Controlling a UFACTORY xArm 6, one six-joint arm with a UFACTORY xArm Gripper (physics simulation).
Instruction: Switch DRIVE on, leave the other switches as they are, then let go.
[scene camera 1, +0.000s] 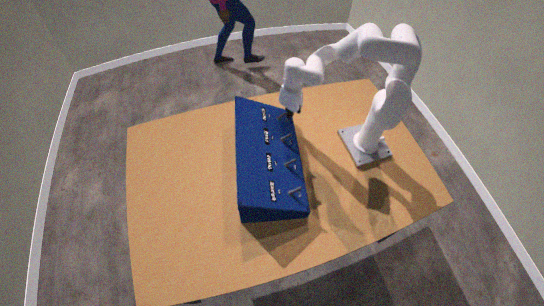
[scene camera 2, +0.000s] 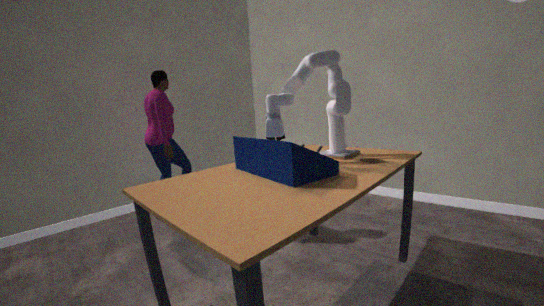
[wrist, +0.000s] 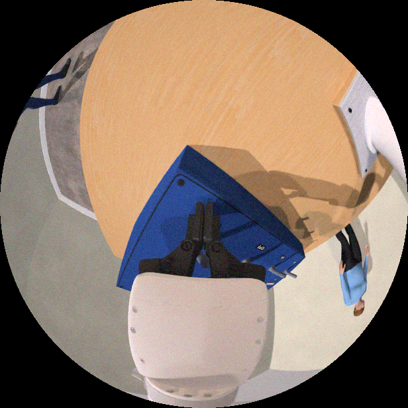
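Seen in the pictures: gripper, fingertip midpoint: (scene camera 1: 289, 116); arm's base at its link origin: (scene camera 1: 365, 143) (scene camera 2: 337, 152).
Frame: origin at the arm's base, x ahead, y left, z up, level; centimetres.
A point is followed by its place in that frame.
Observation:
A blue sloped switch panel (scene camera 1: 251, 155) @(y 2.7, x 54.9, z 12.9 cm) (scene camera 2: 262, 159) @(y 0.8, x 60.3, z 6.3 cm) (wrist: 159, 220) stands on the table. In scene camera 1 the DRIVE label (scene camera 1: 264, 114) @(y -18.4, x 44.6, z 9.9 cm) is at its far end, with the DRIVE lever (scene camera 1: 282, 117) @(y -16.6, x 37.1, z 8.8 cm) beside it, partly hidden by my gripper. The FEED lever (scene camera 1: 287, 140) @(y -4.7, x 39.0, z 8.8 cm), PUMP lever (scene camera 1: 291, 164) @(y 7.1, x 41.0, z 8.9 cm) and BRAKE lever (scene camera 1: 296, 193) @(y 19.0, x 42.5, z 9.4 cm) follow in a row. My gripper (scene camera 1: 291, 114) @(y -18.8, x 32.8, z 5.5 cm) (wrist: 204, 210) is shut and empty, by the DRIVE end of the panel. In the wrist view a grey lever end (wrist: 201, 260) shows between the gripper linkages. Contact with the DRIVE lever and its exact position cannot be told.
The arm's base plate (scene camera 1: 371, 159) @(y 9.2, x 1.4, z 0.0 cm) (wrist: 354, 117) is bolted to the wooden table (scene camera 1: 175, 200) @(y 7.0, x 88.4, z -2.1 cm) (scene camera 2: 225, 215) @(y 24.3, x 96.2, z -2.1 cm) (wrist: 200, 75). A person in pink (scene camera 2: 160, 117) stands beyond the table. A person in light blue (wrist: 354, 282) shows at the right of the wrist view.

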